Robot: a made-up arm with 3 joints. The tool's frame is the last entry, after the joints.
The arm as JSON. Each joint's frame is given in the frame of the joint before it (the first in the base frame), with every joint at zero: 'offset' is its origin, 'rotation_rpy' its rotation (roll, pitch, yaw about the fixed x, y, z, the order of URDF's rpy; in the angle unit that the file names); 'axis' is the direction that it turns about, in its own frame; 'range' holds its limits. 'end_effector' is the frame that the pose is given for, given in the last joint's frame.
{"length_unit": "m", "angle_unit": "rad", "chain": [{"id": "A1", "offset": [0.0, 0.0, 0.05], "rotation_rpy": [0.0, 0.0, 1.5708], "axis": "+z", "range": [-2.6, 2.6]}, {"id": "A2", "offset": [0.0, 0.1, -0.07], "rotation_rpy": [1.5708, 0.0, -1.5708], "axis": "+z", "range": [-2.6, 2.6]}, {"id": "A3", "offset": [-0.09, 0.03, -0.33], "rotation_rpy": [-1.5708, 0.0, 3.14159], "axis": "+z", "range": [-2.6, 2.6]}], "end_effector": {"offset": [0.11, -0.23, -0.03], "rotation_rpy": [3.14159, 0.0, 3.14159]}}
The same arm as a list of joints. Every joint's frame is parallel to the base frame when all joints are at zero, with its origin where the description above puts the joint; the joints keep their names.
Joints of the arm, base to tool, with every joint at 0 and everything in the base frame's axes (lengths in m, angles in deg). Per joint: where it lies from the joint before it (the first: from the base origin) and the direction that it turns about. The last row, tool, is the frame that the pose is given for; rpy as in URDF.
A1: xyz 0.0000 0.0000 0.0500 axis +z
A2: xyz -0.1000 0.0000 -0.0700 axis -y
A3: xyz -0.0900 0.3300 0.0300 axis -z
tool: xyz -0.1100 -0.2300 0.0300 rpy 0.00 0.00 0.00
Joint limits (deg, base to tool): -148.97..148.97 -148.97..148.97 -148.97..148.97

